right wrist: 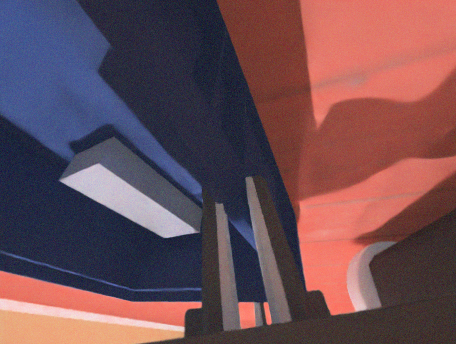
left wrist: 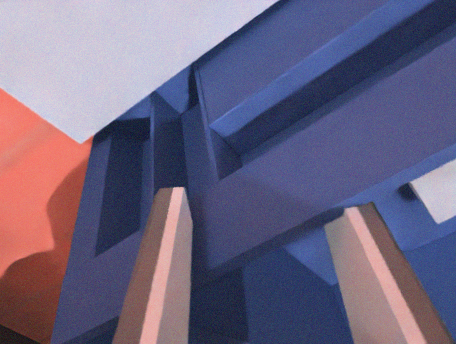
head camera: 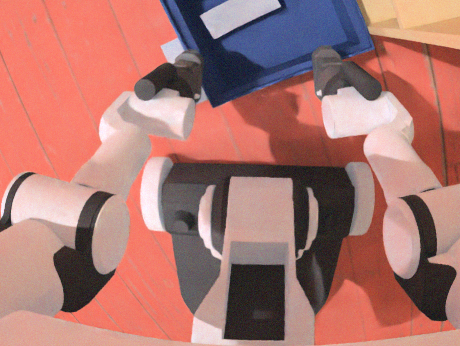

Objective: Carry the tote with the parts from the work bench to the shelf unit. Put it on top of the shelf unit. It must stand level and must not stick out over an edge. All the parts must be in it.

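Places are measured from the robot's base along level axes (x right, y ahead, z up), in metres.
Where they show: left gripper, fingertip midpoint: (right wrist: 239, 289) (left wrist: 256, 202) (head camera: 197, 69); right gripper, fingertip midpoint: (right wrist: 234, 191) (head camera: 317, 65).
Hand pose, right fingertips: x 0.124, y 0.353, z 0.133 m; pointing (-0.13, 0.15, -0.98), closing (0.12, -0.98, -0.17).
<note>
After its pixels a point has its place.
The blue tote (head camera: 295, 65) {y 0.348, x 0.074, z 0.132 m} (left wrist: 280, 200) {y 0.341, x -0.149, z 0.138 m} (right wrist: 190, 80) {y 0.371, x 0.176, z 0.122 m} fills the top of the head view, turned askew to the robot. One long pale part (head camera: 240, 17) {y 0.459, x -0.050, z 0.058 m} (left wrist: 440, 195) {y 0.480, x 0.002, z 0.058 m} (right wrist: 125, 200) {y 0.490, x -0.025, z 0.058 m} lies in it; the tote's far end is cut off. My left gripper (head camera: 191, 53) (left wrist: 256, 202) {y 0.335, x -0.142, z 0.131 m} is at its near left corner. Its fingers stand partway apart, one outside and one inside, with the slanting wall between them. My right gripper (head camera: 327, 49) (right wrist: 234, 191) {y 0.353, x 0.124, z 0.133 m} is nearly closed across the near wall, its rim showing between the fingers. The shelf unit cannot be identified with certainty.
A pale flat piece (head camera: 171, 50) {y 0.377, x -0.225, z 0.041 m} (left wrist: 75, 60) {y 0.270, x -0.165, z 0.041 m} sticks out at the tote's left side, partly behind my left gripper. A light wooden structure (head camera: 420, 35) (right wrist: 75, 327) stands close to the tote's right side. Red plank floor (head camera: 60, 125) {y 0.174, x -0.628, z 0.001 m} lies around the robot's base.
</note>
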